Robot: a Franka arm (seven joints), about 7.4 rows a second.
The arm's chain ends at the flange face. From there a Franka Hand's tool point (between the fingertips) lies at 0.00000 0.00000 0.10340 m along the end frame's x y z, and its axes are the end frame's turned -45 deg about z.
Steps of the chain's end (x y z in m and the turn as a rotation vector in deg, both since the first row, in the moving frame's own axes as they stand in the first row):
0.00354 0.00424 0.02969 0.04 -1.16 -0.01
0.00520 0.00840 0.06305 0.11 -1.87 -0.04
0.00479 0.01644 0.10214 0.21 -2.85 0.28
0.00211 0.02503 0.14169 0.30 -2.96 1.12
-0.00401 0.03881 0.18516 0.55 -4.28 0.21
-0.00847 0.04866 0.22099 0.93 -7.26 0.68
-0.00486 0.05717 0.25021 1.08 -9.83 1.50
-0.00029 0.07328 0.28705 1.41 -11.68 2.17
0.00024 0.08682 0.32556 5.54 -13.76 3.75
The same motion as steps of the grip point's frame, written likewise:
-0.00192 0.00397 0.02967 0.85 -0.79 -0.01
-0.00451 0.00709 0.06299 1.40 -1.24 -0.04
-0.01160 0.01110 0.10201 2.16 -1.87 0.28
-0.01956 0.01500 0.14155 2.31 -1.88 1.12
-0.03502 0.01844 0.18487 3.42 -2.64 0.21
-0.04839 0.01795 0.22015 5.79 -4.48 0.68
-0.05479 0.02299 0.24867 7.71 -6.19 1.50
-0.06472 0.03478 0.28488 9.26 -7.26 2.17
-0.07079 0.03688 0.32212 13.65 -5.81 3.75

